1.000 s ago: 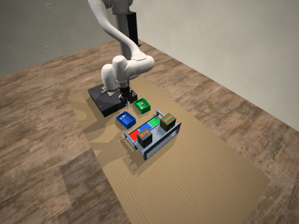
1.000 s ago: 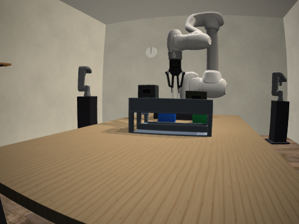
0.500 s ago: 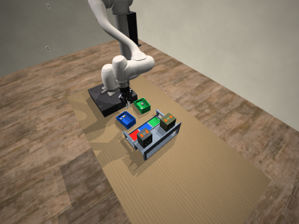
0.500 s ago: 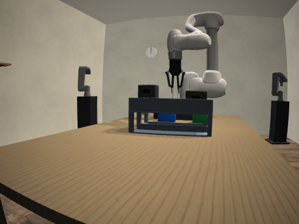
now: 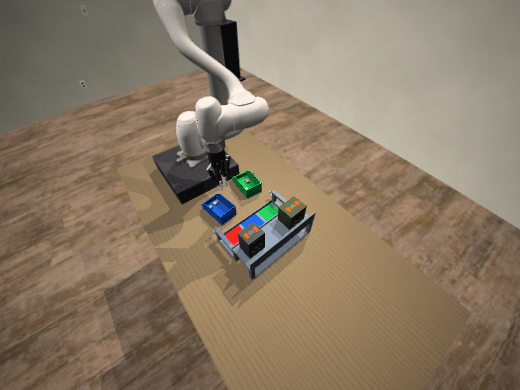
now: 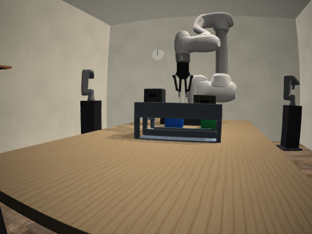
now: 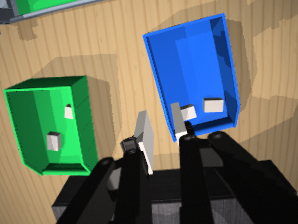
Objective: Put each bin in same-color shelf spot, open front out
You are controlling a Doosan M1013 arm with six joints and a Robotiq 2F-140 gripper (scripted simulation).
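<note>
Right now my hand is 15 cm above the blue bin and 5 cm to the left of it. From my hand the other things lie so: olive box 34 cm ahead, 13 cm to the left, 4 cm below; then black box 32 cm ahead, 10 cm to the right, 3 cm below; then green bin 18 cm to the left, 15 cm below, 3 cm behind.
</note>
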